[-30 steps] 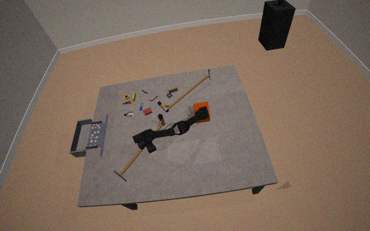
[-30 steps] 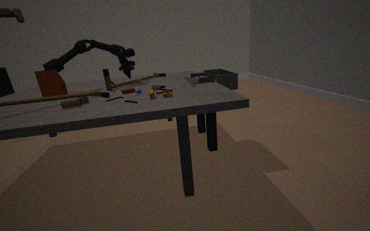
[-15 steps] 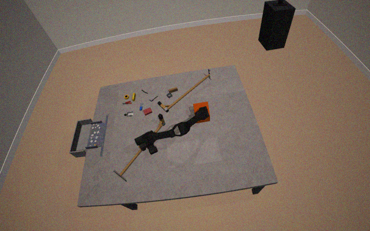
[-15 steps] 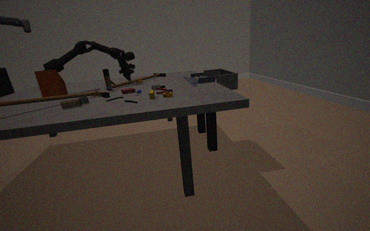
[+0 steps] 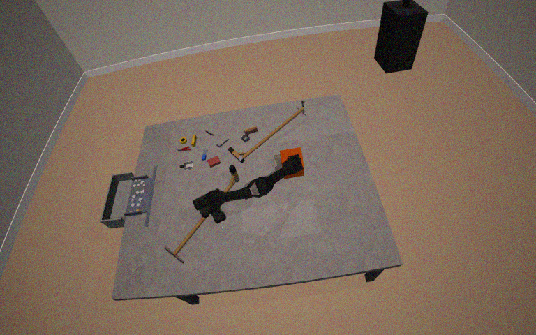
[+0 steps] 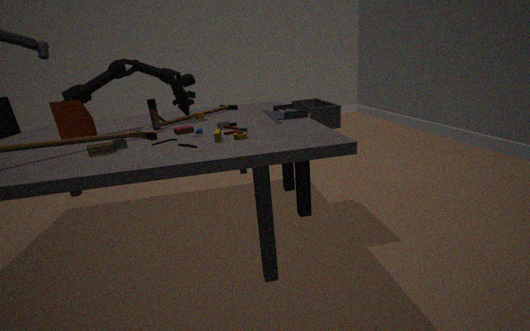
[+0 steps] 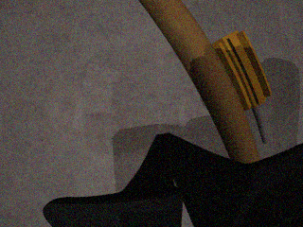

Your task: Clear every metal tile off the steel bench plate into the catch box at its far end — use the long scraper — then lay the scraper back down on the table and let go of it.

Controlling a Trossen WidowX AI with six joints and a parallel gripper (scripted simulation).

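The long scraper is 5 cm ahead of my gripper tip, 5 cm above it and 2 cm to the right of it. Also, from my gripper tip: blue piece (48 cm to the right, 5 cm ahead, 1 cm below); yellow screwdriver (5 cm to the right, 5 cm ahead); red block (40 cm to the right, 2 cm behind).
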